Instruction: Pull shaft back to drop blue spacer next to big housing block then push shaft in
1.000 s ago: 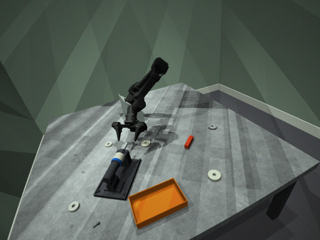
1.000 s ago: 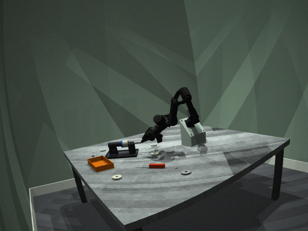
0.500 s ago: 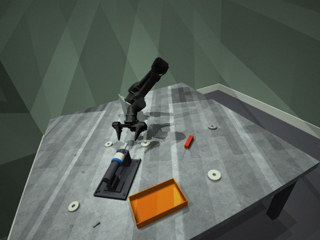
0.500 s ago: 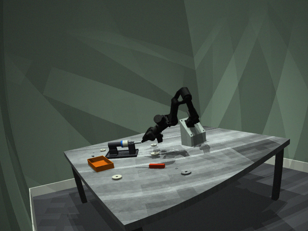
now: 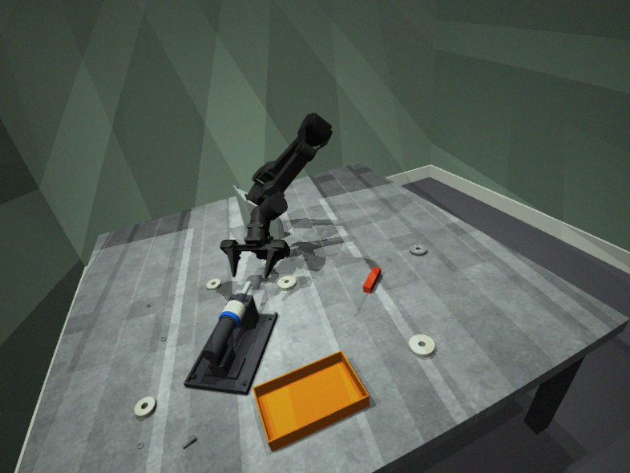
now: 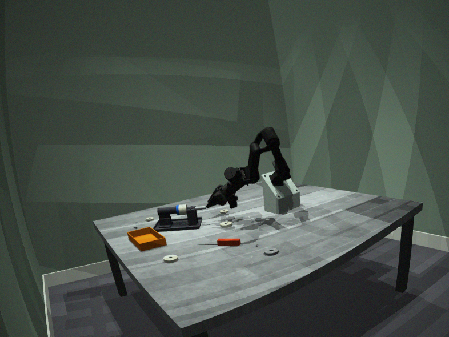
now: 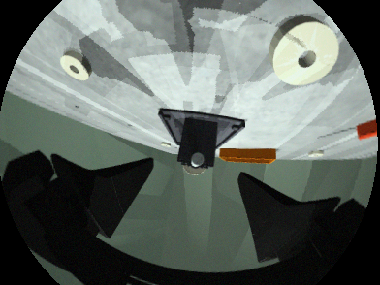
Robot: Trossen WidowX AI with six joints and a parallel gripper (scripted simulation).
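Right now my gripper tip is 8 cm short of the grey shaft, 4 cm to the left of it and 1 cm above it. From my gripper tip the other things lie so: orange tray: 34 cm ahead, 6 cm to the left, 8 cm below; then blue spacer: 13 cm ahead, 7 cm to the right, 1 cm below.
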